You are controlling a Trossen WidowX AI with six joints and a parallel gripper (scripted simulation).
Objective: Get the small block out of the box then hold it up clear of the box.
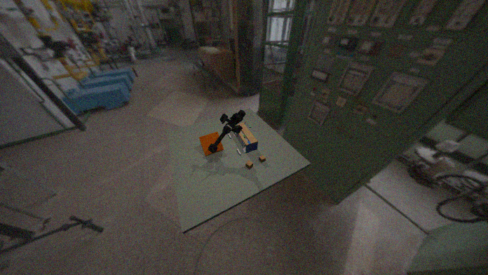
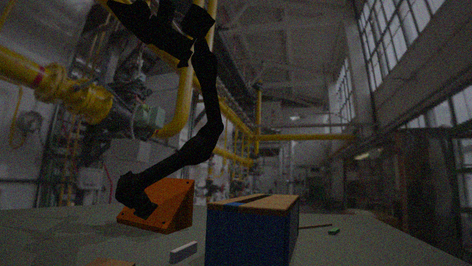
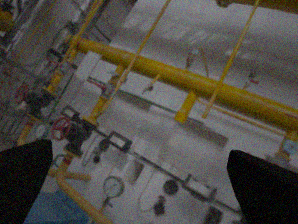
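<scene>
My gripper tip is 48 cm above the box, 35 cm to the right of it and 23 cm short of it. Also, from my gripper tip: thin brown strip 67 cm to the left, 54 cm below, 36 cm ahead; green block 46 cm below, 33 cm to the left, 24 cm ahead.
</scene>
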